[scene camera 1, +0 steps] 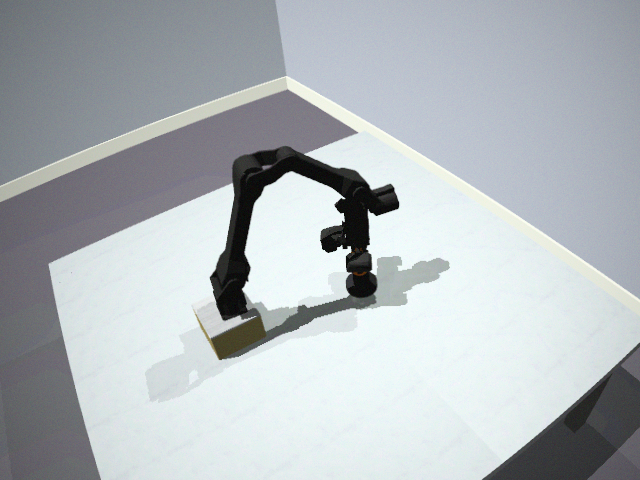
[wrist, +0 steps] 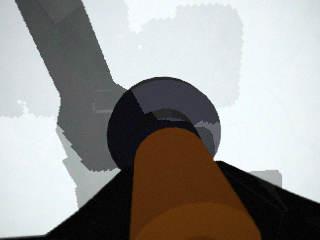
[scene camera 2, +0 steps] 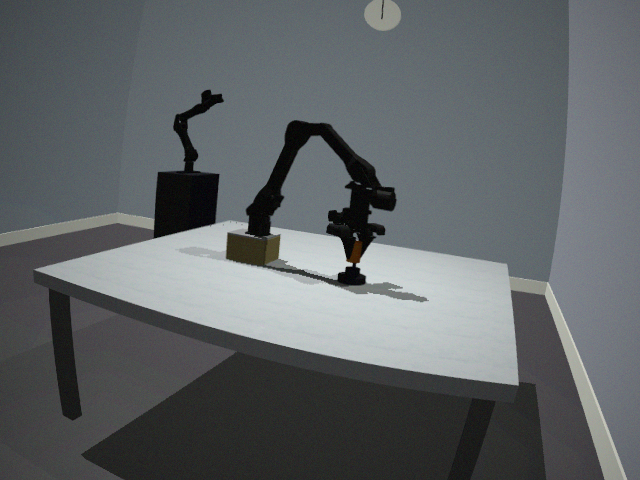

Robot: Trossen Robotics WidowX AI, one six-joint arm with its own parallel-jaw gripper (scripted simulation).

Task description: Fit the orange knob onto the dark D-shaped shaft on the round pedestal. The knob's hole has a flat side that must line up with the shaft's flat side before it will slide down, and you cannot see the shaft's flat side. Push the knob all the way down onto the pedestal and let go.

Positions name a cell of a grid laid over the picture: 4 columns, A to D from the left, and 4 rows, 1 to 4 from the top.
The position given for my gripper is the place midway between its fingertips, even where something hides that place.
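Labels:
You'd see my gripper in scene camera 1 (C3), and it's there in the wrist view (C3) and in scene camera 2 (C3) as well.

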